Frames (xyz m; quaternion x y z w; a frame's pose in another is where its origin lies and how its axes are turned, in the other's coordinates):
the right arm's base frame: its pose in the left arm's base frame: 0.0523 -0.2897 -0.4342 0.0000 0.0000 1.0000 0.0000
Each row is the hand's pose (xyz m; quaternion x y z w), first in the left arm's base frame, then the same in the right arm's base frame.
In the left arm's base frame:
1: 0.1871 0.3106 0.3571 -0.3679 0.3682 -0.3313 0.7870
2: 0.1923 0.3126 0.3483 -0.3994 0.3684 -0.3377 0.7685
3: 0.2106 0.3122 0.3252 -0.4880 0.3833 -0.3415 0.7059
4: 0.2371 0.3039 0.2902 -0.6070 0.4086 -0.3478 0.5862
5: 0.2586 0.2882 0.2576 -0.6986 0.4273 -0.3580 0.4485
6: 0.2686 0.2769 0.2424 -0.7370 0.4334 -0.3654 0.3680
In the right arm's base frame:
1: -0.1348 -0.6003 0.7913 -0.3682 -0.3679 0.7870 0.3313
2: -0.1400 -0.6023 0.7825 -0.3684 -0.3994 0.7685 0.3377
3: -0.1583 -0.6019 0.7594 -0.3833 -0.4880 0.7059 0.3415
4: -0.1848 -0.5936 0.7244 -0.4086 -0.6070 0.5862 0.3478
5: -0.2063 -0.5779 0.6918 -0.4273 -0.6986 0.4485 0.3580
6: -0.2163 -0.5666 0.6766 -0.4334 -0.7370 0.3680 0.3654

